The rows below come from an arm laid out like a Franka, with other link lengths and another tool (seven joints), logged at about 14 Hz.
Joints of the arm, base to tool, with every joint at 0 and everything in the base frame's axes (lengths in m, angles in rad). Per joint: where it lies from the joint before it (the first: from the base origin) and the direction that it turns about. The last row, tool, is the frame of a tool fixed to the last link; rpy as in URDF.
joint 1: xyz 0 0 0.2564 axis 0 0 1
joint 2: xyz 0 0 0 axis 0 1 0
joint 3: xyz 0 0 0.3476 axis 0 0 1
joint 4: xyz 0.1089 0 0 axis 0 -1 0
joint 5: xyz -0.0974 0 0.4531 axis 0 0 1
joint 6: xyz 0 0 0 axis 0 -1 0
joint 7: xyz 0.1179 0 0 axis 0 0 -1
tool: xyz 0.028 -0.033 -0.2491 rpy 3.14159 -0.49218 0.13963
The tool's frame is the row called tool.
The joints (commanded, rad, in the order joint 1, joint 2, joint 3, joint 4, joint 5, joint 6, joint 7), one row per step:
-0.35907, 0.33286, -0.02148, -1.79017, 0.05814, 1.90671, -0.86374
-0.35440, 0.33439, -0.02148, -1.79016, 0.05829, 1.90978, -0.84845
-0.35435, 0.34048, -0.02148, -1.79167, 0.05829, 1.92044, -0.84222
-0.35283, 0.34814, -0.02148, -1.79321, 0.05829, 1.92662, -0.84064
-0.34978, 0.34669, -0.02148, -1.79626, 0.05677, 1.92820, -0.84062
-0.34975, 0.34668, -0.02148, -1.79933, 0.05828, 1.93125, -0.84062
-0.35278, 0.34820, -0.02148, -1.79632, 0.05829, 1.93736, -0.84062
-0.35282, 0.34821, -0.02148, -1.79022, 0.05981, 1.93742, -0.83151
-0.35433, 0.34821, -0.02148, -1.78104, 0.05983, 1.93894, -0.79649
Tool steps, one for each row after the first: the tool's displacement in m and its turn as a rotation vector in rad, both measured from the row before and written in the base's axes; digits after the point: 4 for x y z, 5 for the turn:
0.0016, 0.0024, -0.0009, -0.00332, 0.00044, -0.01046
0.0012, -0.0009, -0.0043, -0.00265, -0.00191, -0.00649
0.0003, 0.0009, -0.0060, 0.00050, 0.00314, -0.00029
0.0001, 0.0021, -0.0004, -0.00120, 0.00050, 0.00377
-0.0004, 0.0004, -0.0013, 0.00110, -0.00042, -0.00094
0.0018, -0.0032, 0.0011, -0.00296, -0.00700, -0.00327
0.0024, -0.0011, 0.0033, -0.00261, -0.00512, -0.00973
0.0030, -0.0040, 0.0051, -0.00962, -0.00589, -0.03584

